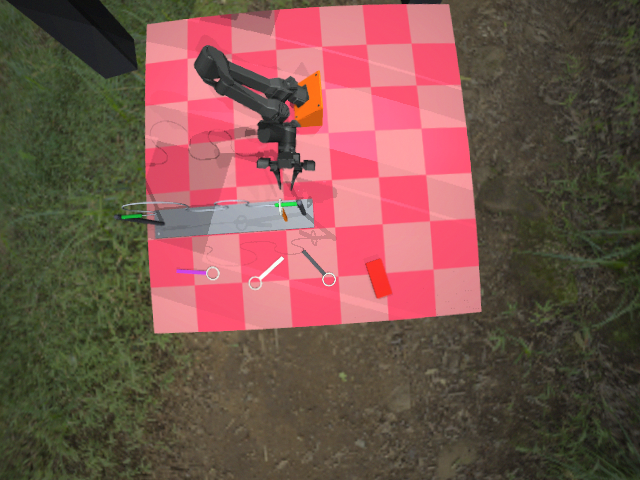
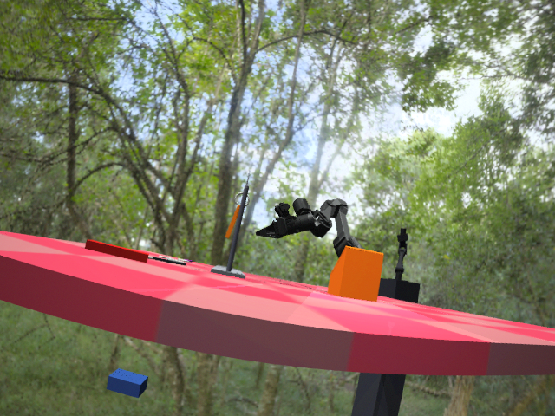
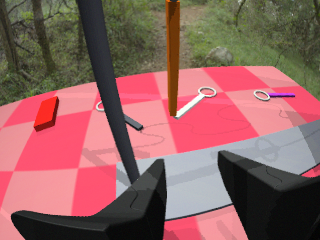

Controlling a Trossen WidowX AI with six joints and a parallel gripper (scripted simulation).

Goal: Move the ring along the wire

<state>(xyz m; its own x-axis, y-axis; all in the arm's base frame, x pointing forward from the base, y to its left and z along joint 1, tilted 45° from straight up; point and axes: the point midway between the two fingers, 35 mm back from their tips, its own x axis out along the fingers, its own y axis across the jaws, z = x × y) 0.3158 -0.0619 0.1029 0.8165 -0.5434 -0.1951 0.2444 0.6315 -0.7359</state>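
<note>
The ring with orange handle lies 7 cm ahead of my gripper tip, 2 cm to the right of it and 7 cm above it. From my gripper tip the other things lie so: blue block: 33 cm ahead, 13 cm to the right, 63 cm below; red block: 37 cm ahead, 26 cm to the left, 15 cm below.
</note>
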